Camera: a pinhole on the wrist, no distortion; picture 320 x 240 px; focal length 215.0 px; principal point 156.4 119.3 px. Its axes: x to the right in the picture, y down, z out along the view. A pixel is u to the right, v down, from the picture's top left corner.
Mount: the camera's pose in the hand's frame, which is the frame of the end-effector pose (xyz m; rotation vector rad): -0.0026 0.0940 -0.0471 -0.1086 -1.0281 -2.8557
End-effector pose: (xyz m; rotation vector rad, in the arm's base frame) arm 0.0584 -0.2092 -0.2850 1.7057 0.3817 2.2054
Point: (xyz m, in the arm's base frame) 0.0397 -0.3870 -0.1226
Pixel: 35.1 40.4
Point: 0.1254 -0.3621 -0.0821
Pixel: 56.7 142.0
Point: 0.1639 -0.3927 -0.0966
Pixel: 104.1 140.9
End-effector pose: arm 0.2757 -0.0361 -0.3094 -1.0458 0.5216 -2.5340
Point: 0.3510 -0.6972 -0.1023
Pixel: 16.0 108.7
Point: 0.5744 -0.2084 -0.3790
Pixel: 291.4 143.7
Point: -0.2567 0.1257 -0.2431
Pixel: behind the camera
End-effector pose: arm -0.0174 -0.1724 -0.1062 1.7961 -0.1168 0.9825
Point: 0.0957 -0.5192 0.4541
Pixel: 25.1 87.3
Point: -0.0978 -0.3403 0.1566
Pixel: 88.9 31.0
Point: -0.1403 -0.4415 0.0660
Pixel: 204.1 70.0
